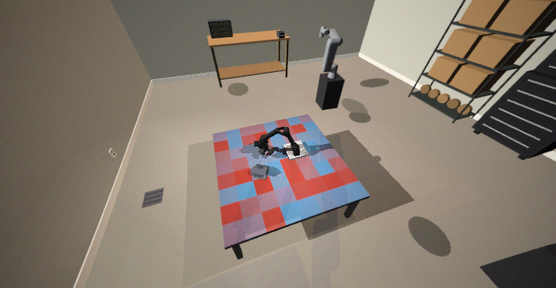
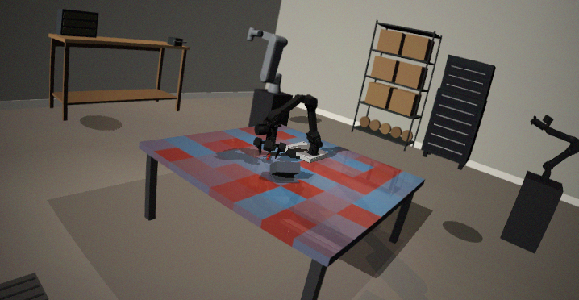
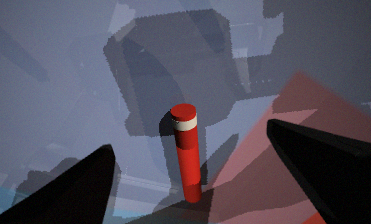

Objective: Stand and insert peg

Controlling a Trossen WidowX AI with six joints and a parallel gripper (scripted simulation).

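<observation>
Right now my gripper tip is 10 mm past the red peg and 10 mm above it. Also, from my gripper tip: grey sloped panel (100 mm ahead, 220 mm to the left, 30 mm above).
</observation>
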